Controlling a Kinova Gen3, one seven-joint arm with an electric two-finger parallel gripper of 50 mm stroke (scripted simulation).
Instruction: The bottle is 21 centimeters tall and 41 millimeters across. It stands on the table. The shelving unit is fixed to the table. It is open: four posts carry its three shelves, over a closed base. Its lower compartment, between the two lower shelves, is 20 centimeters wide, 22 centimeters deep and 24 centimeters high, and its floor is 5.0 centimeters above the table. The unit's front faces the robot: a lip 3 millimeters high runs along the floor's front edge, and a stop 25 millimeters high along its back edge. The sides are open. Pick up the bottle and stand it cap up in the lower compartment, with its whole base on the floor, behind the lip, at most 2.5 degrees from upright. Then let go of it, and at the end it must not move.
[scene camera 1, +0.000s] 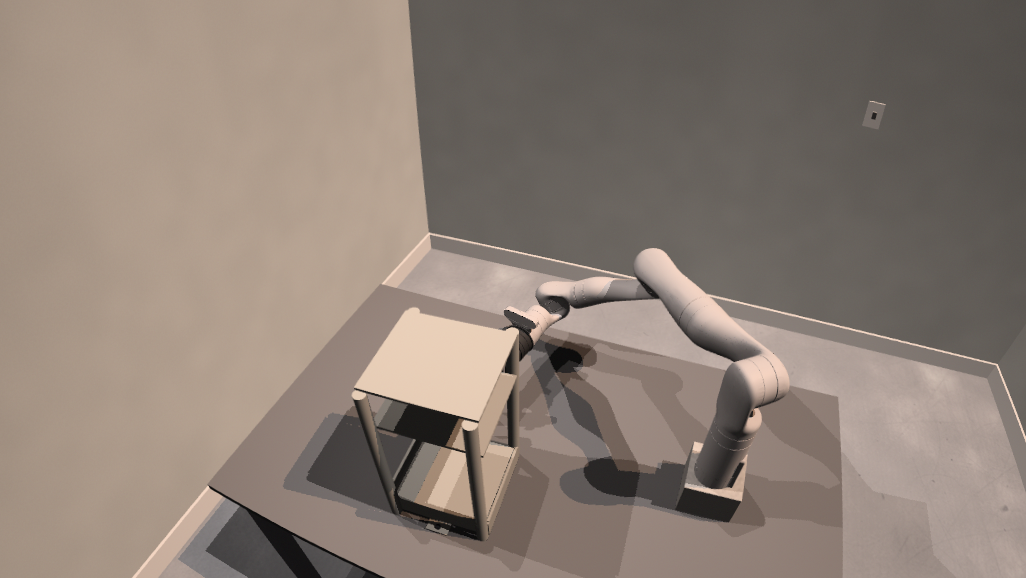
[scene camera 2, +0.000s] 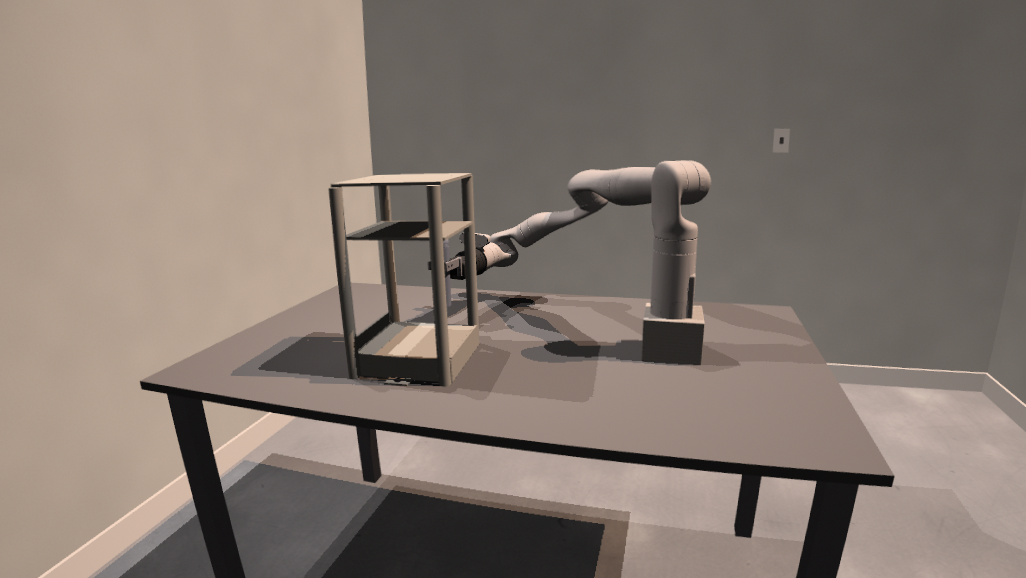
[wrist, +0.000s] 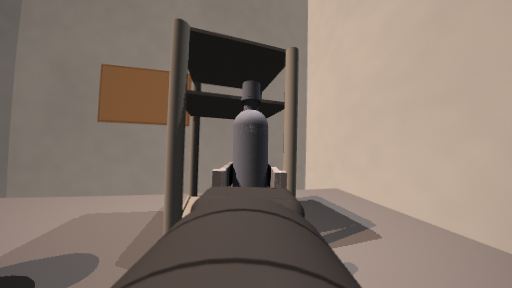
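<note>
There's a shelving unit here, and I see it at these spots: the unit (scene camera 1: 453, 368), the unit (scene camera 2: 401, 351) and the unit (wrist: 217, 59). I can see my gripper (wrist: 250, 171) too.
</note>
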